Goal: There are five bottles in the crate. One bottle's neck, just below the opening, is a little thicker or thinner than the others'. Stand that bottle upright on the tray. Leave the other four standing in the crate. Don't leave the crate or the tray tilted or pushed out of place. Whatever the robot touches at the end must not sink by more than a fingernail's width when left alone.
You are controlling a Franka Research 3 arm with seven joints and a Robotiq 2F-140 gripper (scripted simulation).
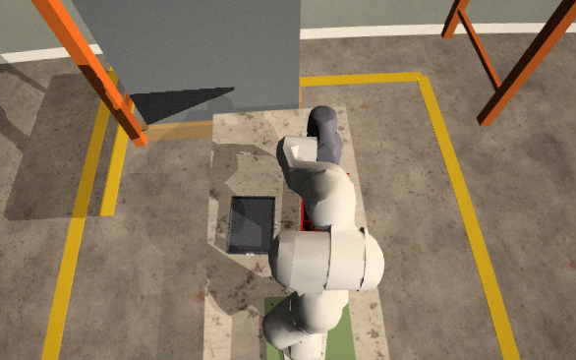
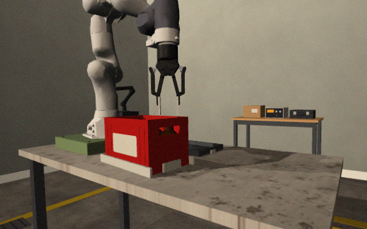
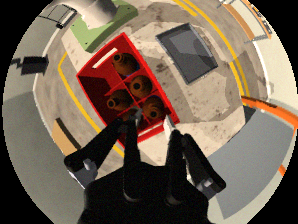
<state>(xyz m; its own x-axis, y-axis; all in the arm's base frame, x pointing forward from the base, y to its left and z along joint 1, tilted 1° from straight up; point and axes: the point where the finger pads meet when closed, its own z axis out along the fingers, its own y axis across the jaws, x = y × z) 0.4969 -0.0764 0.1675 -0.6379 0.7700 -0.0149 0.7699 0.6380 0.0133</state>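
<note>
My gripper is now 90 mm past the red crate, 30 mm to the left of it and 130 mm above it. Round my hand: dark tray (100 mm behind, 270 mm to the left, 200 mm below); brown bottle (90 mm behind, 80 mm to the right, 130 mm below).
</note>
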